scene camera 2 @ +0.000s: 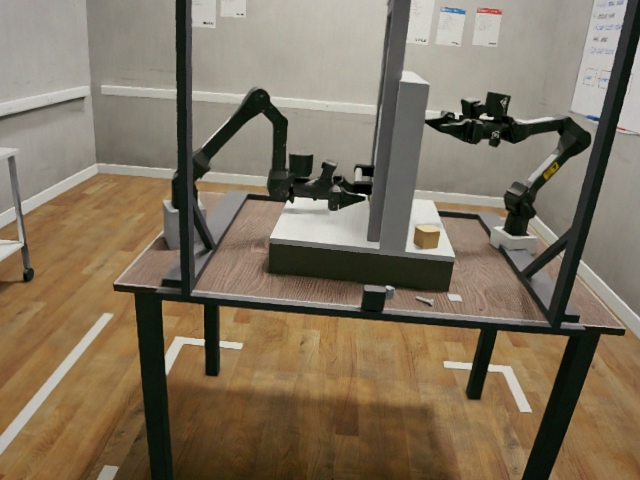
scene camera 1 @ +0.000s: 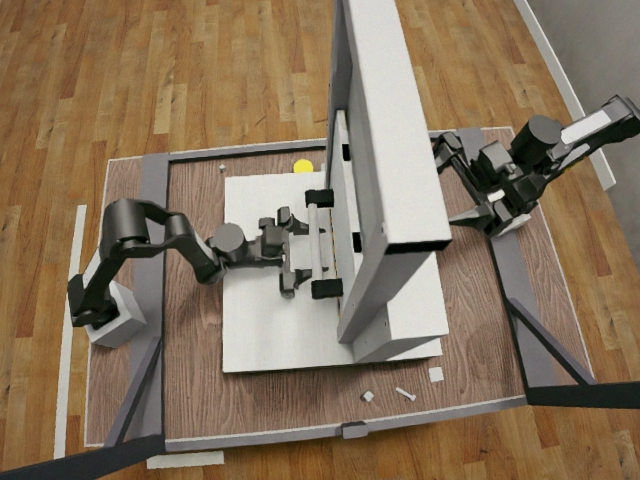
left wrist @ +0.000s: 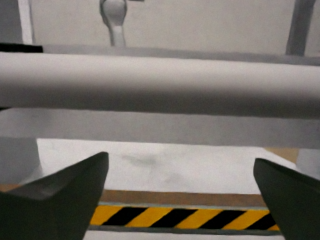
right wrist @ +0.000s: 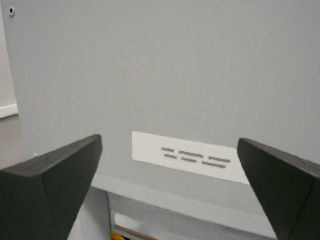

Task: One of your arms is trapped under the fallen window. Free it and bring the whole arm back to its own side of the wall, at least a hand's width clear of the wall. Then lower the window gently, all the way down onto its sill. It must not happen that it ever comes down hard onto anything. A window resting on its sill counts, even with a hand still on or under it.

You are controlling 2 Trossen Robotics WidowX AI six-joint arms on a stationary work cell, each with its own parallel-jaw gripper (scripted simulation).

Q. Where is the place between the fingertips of the right gripper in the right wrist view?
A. At 170, 143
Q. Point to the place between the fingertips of the left gripper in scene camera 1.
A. At 327, 249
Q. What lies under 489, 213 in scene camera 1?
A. The right gripper.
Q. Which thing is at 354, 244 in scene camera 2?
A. A grey wall.
